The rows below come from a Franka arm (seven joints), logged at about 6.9 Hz.
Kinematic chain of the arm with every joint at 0, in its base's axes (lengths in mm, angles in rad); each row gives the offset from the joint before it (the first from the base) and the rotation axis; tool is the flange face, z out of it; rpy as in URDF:
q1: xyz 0 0 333 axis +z
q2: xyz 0 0 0 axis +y
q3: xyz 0 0 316 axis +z
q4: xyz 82.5 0 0 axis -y
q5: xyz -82.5 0 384 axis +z
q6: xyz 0 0 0 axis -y
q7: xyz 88 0 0 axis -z
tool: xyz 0 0 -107 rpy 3.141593 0 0
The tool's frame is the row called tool.
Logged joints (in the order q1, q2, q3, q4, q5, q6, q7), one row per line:
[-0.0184 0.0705 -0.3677 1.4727 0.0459 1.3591 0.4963]
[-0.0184 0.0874 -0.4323 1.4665 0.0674 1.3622 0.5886]
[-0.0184 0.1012 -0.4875 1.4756 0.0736 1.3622 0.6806]
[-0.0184 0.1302 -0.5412 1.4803 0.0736 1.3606 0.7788]
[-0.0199 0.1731 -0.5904 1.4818 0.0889 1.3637 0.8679]
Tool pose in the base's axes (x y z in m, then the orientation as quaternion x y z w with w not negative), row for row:
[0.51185 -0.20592 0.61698 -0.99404 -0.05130 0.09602 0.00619]
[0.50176 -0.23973 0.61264 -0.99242 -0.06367 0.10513 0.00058]
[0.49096 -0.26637 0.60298 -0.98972 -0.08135 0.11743 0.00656]
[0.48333 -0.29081 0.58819 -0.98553 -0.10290 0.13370 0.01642]
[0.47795 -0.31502 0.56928 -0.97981 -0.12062 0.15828 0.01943]
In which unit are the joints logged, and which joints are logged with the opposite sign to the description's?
The joints are logged in radians. Opposite sign: q4, q5, q7.
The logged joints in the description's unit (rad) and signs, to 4 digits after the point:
[-0.0184 0.0705 -0.3677 -1.4727 -0.0459 1.3591 -0.4963]
[-0.0184 0.0874 -0.4323 -1.4665 -0.0674 1.3622 -0.5886]
[-0.0184 0.1012 -0.4875 -1.4756 -0.0736 1.3622 -0.6806]
[-0.0184 0.1302 -0.5412 -1.4803 -0.0736 1.3606 -0.7788]
[-0.0199 0.1731 -0.5904 -1.4818 -0.0889 1.3637 -0.8679]

